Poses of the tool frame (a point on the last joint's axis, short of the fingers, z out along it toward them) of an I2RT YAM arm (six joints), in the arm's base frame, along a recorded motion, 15 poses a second.
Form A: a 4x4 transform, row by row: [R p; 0 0 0 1], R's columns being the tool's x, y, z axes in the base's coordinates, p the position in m. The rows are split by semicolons.
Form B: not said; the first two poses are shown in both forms.
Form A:
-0.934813 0.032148 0.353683 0.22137; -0.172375 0.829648 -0.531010 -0.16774; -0.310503 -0.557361 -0.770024 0.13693; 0 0 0 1
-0.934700 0.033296 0.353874 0.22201; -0.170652 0.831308 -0.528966 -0.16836; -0.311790 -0.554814 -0.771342 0.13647; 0 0 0 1
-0.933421 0.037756 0.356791 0.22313; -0.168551 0.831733 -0.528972 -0.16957; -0.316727 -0.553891 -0.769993 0.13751; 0 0 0 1
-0.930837 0.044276 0.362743 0.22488; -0.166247 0.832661 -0.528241 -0.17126; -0.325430 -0.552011 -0.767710 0.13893; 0 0 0 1
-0.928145 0.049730 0.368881 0.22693; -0.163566 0.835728 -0.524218 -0.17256; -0.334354 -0.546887 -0.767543 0.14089; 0 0 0 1
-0.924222 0.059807 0.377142 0.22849; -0.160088 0.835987 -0.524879 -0.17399; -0.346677 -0.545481 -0.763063 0.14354; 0 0 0 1
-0.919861 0.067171 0.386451 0.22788; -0.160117 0.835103 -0.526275 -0.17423; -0.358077 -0.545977 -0.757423 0.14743; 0 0 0 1
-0.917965 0.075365 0.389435 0.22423; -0.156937 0.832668 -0.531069 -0.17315; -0.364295 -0.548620 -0.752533 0.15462; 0 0 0 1
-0.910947 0.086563 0.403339 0.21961; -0.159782 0.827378 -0.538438 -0.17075; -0.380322 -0.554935 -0.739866 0.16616; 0 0 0 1
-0.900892 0.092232 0.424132 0.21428; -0.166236 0.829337 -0.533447 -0.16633; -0.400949 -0.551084 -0.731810 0.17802; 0 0 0 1
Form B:
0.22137 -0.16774 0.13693 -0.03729 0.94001 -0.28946 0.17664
0.22201 -0.16836 0.13647 -0.03652 0.94039 -0.28812 0.17696
0.22313 -0.16957 0.13751 -0.03478 0.94010 -0.28796 0.17911
0.22488 -0.17126 0.13893 -0.03245 0.93958 -0.28743 0.18311
0.22693 -0.17256 0.14089 -0.03029 0.93960 -0.28499 0.18711
0.22849 -0.17399 0.14354 -0.02671 0.93852 -0.28512 0.19281
0.22788 -0.17423 0.14743 -0.02480 0.93707 -0.28607 0.19863
0.22423 -0.17315 0.15462 -0.02179 0.93584 -0.28843 0.20135
0.21961 -0.17075 0.16616 -0.01963 0.93250 -0.29313 0.21010
0.21428 -0.16633 0.17802 -0.01989 0.93033 -0.29144 0.22172

